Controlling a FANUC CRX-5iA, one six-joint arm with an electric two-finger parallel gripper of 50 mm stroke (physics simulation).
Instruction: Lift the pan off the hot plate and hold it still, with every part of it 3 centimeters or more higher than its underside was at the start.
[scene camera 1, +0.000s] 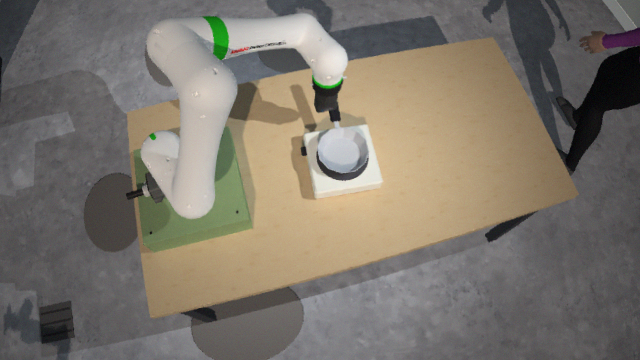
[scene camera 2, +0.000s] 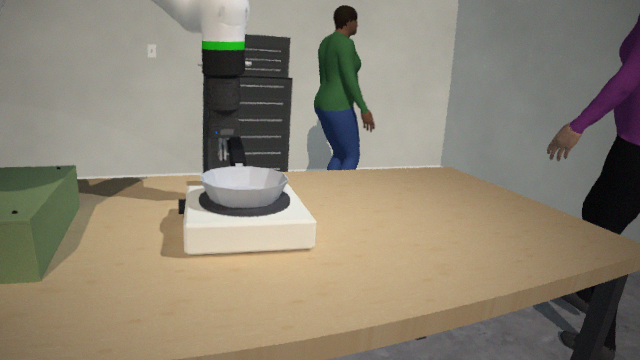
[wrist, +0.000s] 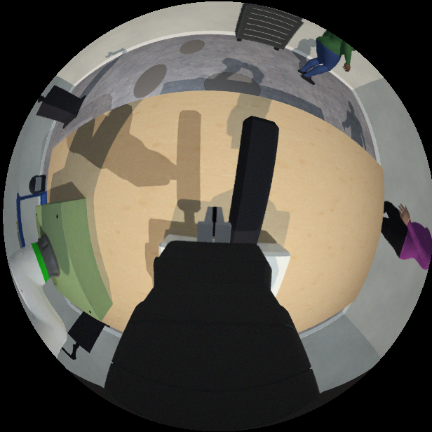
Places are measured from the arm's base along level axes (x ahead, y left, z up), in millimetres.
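Pixels of known places: gripper, fingertip midpoint: (scene camera 1: 323, 108) (scene camera 2: 222, 158).
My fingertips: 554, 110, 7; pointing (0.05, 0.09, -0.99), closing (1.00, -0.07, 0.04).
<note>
Behind a point stands the place of what it marks, as x, y, z.
The grey pan (scene camera 1: 343, 150) @(570, -59, -29) (scene camera 2: 244, 187) @(575, -20, -28) sits upright on the dark disc of the white hot plate (scene camera 1: 347, 189) @(536, -193, -53) (scene camera 2: 250, 237) @(540, -194, -68) (wrist: 281, 267). Its black handle (scene camera 1: 335, 115) @(580, 57, 23) (scene camera 2: 237, 151) @(584, 85, 29) (wrist: 256, 180) slopes up and away from the bowl, towards the arm's wrist. My gripper (scene camera 2: 223, 157) @(554, 110, 6) (wrist: 214, 215) is shut with nothing between its fingers. The closed fingers are beside the handle, to its left in the wrist view and in scene camera 2. They are very near the handle; whether they touch it I cannot tell. The bowl is hidden behind the gripper body in the wrist view.
The hot plate stands on the wooden table (scene camera 1: 440, 125) @(999, -40, -104) (scene camera 2: 425, 260) @(844, -314, -105) (wrist: 320, 200). A black knob (scene camera 1: 303, 151) @(440, -4, -56) (scene camera 2: 181, 206) @(440, -12, -64) sticks out of its side. The arm's green base block (scene camera 1: 200, 235) @(14, -195, -43) (scene camera 2: 50, 235) @(194, -113, -65) (wrist: 75, 250) is at the left. Two people stand beyond the table.
</note>
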